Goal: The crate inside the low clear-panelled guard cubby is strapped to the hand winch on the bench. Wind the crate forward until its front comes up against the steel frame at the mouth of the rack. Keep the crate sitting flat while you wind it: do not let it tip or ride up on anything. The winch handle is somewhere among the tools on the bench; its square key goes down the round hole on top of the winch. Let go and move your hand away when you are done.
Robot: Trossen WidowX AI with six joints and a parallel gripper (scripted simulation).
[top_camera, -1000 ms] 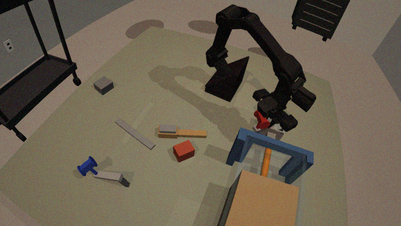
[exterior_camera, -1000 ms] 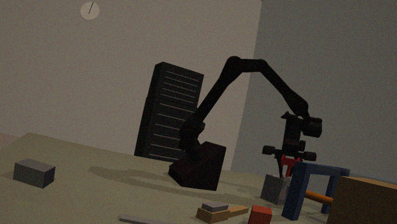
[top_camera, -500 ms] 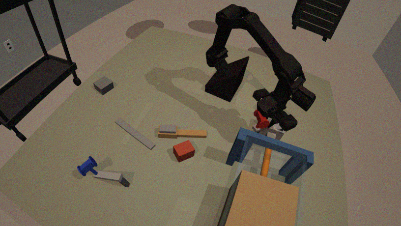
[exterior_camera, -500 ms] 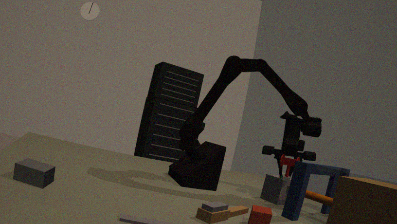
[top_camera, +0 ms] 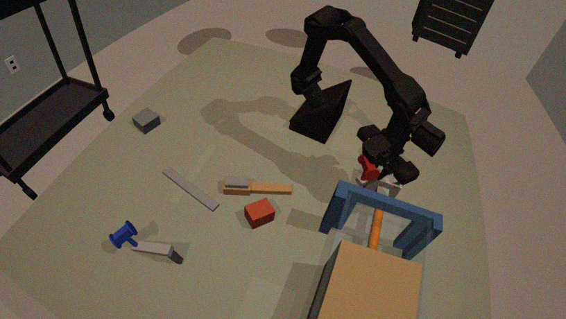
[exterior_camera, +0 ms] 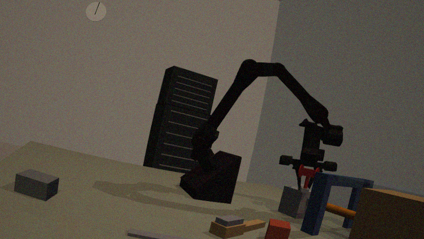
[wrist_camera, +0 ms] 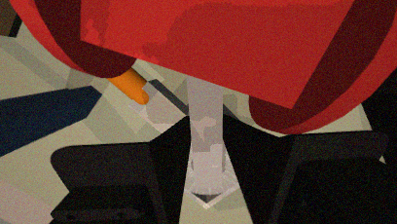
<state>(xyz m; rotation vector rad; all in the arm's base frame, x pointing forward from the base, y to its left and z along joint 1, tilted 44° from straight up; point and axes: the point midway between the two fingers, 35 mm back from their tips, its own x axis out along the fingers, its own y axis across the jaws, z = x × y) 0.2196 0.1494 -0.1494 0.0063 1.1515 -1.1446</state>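
My gripper tip is 1 cm short of the red-knobbed winch handle, 1 cm to the left of it and 2 cm below it. Also, from my gripper tip: grey winch (5 cm behind, 3 cm to the left, 6 cm below); then wooden brush (10 cm ahead, 30 cm to the right, 7 cm below); then red knob (4 cm ahead, 4 cm to the right, 5 cm above).
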